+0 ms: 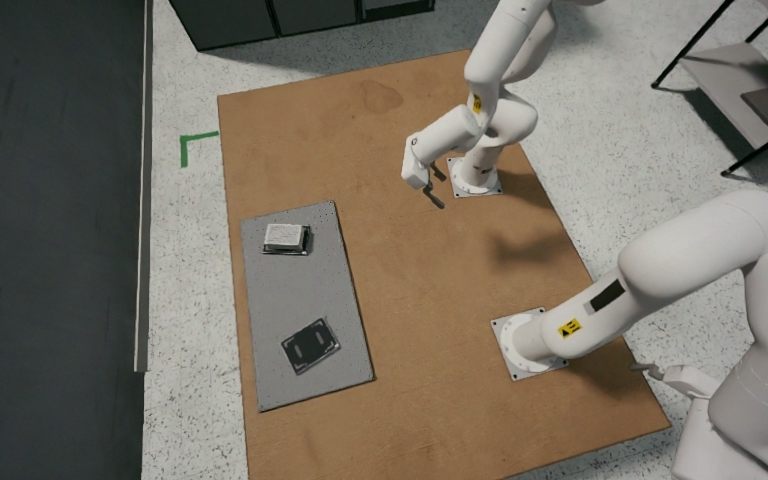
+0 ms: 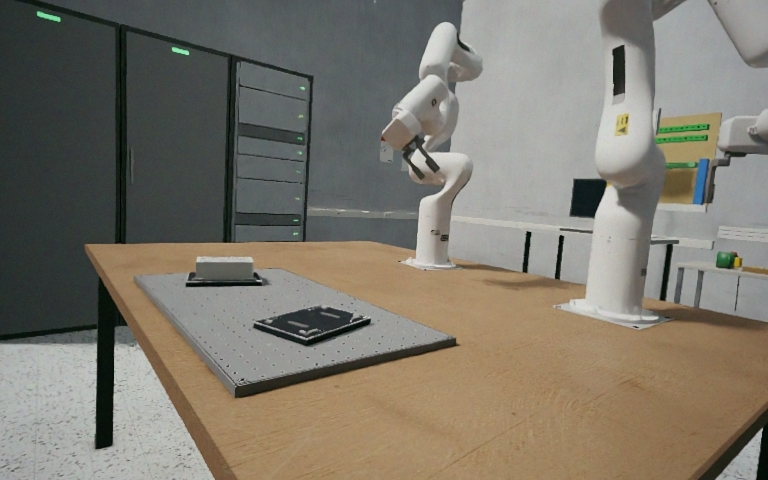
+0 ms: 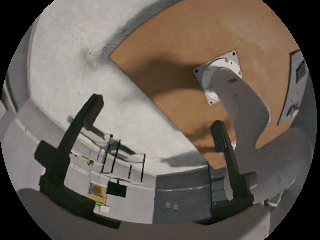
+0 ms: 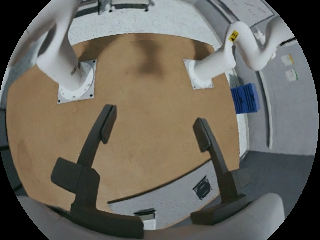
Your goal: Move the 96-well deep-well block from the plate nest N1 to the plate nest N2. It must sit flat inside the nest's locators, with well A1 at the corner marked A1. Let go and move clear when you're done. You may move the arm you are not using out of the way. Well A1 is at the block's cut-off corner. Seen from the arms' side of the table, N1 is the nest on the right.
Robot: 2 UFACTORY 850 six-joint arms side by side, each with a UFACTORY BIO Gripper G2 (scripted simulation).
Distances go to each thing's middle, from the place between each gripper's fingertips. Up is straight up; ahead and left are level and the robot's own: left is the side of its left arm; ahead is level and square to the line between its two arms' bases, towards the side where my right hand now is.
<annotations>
Now: right hand 540 mm short of the white deep-well block [image 2: 208, 268], 60 mm to the left of it and 290 mm above it.
My left hand is 97 cm short of the white deep-well block, 69 cm to the left of it and 25 cm above it.
</annotations>
